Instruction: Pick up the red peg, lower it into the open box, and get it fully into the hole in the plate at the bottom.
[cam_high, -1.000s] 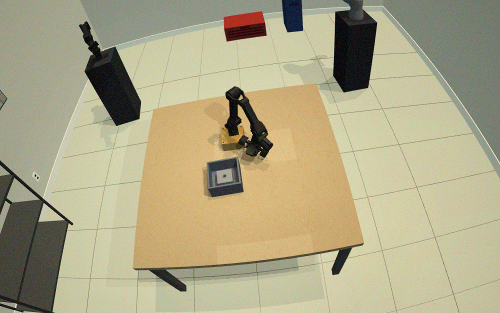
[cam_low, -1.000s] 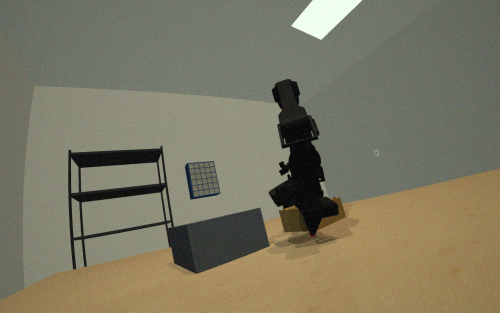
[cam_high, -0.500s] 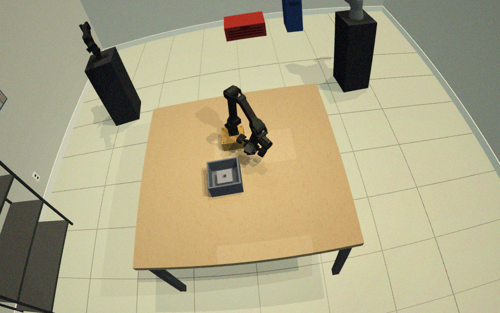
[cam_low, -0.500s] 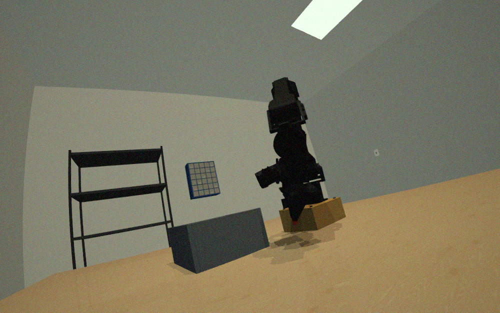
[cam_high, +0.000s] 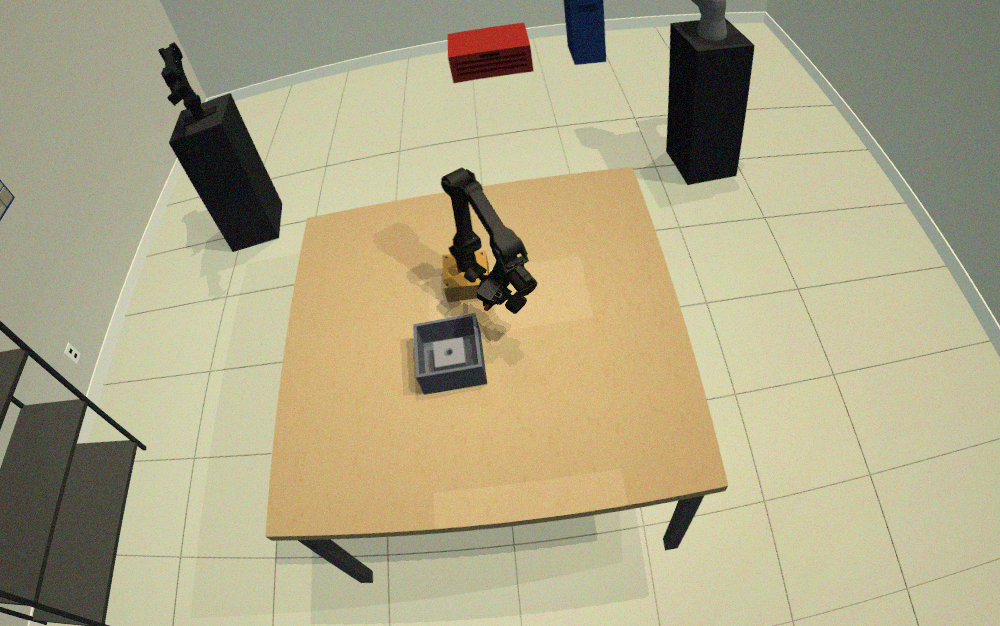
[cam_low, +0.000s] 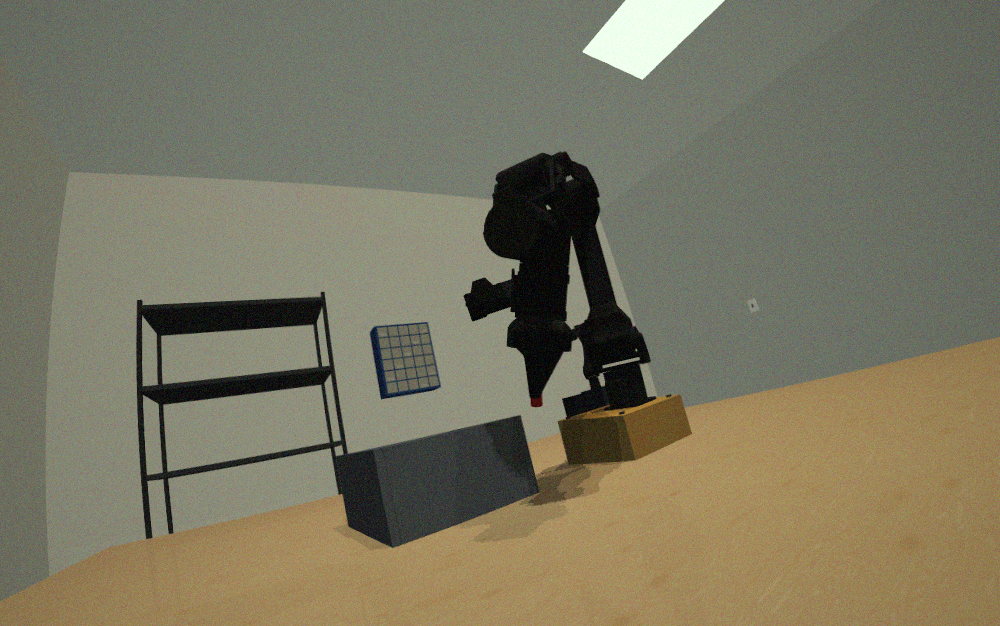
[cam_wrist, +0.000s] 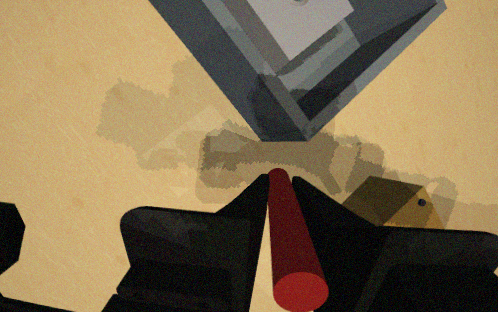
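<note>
My gripper tip is now 140 mm to the left of the light grey plate, 80 mm short of it and 70 mm above it. Also, from my gripper tip: dark grey box: 140 mm to the right, 90 mm below, 80 mm ahead; then red peg: 30 mm above, 10 mm to the left.
</note>
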